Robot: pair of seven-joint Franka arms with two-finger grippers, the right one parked.
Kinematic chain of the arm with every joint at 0, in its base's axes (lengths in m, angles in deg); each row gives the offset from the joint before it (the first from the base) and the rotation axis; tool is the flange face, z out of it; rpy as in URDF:
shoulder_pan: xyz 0 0 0.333 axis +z
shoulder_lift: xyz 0 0 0 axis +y
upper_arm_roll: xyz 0 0 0.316 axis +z
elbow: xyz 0.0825 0 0 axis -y
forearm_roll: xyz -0.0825 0 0.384 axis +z
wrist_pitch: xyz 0 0 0 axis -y
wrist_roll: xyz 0.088 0 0 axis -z
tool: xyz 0 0 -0.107 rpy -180 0 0
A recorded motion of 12 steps. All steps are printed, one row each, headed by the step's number.
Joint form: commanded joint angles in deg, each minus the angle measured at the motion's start. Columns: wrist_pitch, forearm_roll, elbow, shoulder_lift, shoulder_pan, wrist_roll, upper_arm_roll.
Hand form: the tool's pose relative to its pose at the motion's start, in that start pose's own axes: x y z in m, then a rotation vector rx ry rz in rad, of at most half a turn. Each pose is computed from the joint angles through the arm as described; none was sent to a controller.
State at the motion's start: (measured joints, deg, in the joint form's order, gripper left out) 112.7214 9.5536 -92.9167 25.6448 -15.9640 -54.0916 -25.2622
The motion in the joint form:
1: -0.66 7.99 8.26 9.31 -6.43 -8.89 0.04
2: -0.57 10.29 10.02 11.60 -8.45 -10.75 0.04
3: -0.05 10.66 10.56 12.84 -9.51 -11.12 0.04
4: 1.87 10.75 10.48 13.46 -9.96 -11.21 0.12
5: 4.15 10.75 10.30 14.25 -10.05 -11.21 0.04
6: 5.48 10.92 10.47 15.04 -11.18 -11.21 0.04
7: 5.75 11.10 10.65 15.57 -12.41 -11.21 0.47
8: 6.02 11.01 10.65 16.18 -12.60 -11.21 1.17
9: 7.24 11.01 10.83 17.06 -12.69 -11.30 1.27
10: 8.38 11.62 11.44 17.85 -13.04 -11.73 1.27
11: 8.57 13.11 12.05 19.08 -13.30 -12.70 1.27
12: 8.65 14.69 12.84 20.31 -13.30 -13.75 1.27
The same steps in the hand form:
1: -0.0154 0.0609 0.0396 0.0508 0.0538 -0.0176
2: -0.0254 0.0783 0.0525 0.0644 0.0738 -0.0061
3: -0.0328 0.0878 0.0623 0.0640 0.0715 0.0070
4: -0.0353 0.0938 0.0677 0.0425 0.0781 0.0150
5: -0.0358 0.0986 0.0748 0.0162 0.0812 0.0205
6: -0.0458 0.1090 0.0813 0.0024 0.0840 0.0418
7: -0.0541 0.1157 0.0873 0.0065 0.0860 0.0583
8: -0.0501 0.1136 0.0958 0.0144 0.0830 0.0517
9: -0.0488 0.1159 0.1032 0.0026 0.0816 0.0505
10: -0.0493 0.1211 0.1062 -0.0122 0.0927 0.0523
11: -0.0487 0.1236 0.1160 -0.0021 0.1035 0.0501
12: -0.0448 0.1244 0.1245 0.0074 0.1164 0.0420

